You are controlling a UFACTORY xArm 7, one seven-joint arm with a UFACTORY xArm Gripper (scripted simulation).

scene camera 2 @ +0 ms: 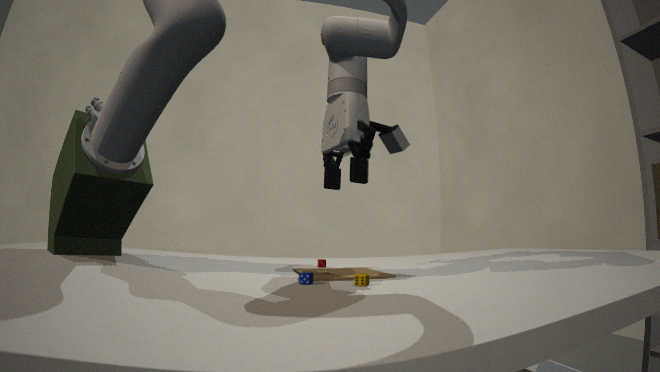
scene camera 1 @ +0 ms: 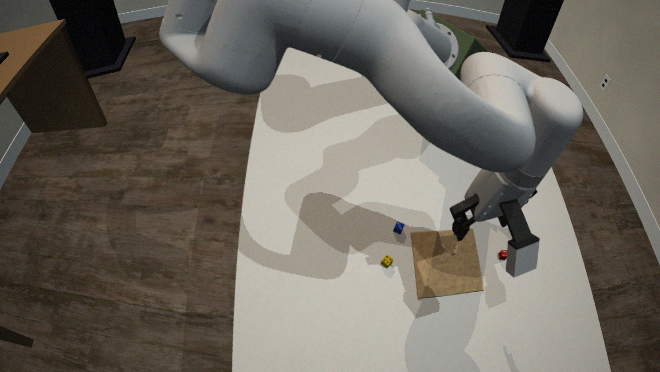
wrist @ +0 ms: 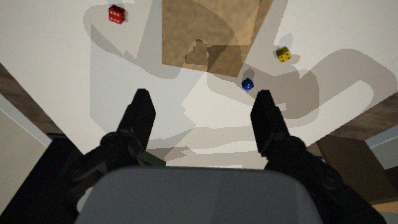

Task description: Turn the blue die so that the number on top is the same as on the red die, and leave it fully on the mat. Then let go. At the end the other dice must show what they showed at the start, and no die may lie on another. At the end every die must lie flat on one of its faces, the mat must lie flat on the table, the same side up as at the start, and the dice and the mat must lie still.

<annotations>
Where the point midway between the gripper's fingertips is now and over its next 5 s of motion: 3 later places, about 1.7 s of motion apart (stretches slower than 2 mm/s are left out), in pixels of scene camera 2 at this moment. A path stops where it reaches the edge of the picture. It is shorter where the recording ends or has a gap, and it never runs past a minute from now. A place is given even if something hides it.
My gripper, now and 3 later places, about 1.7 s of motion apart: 344,186; 307,187; 305,207; 301,226
</annotations>
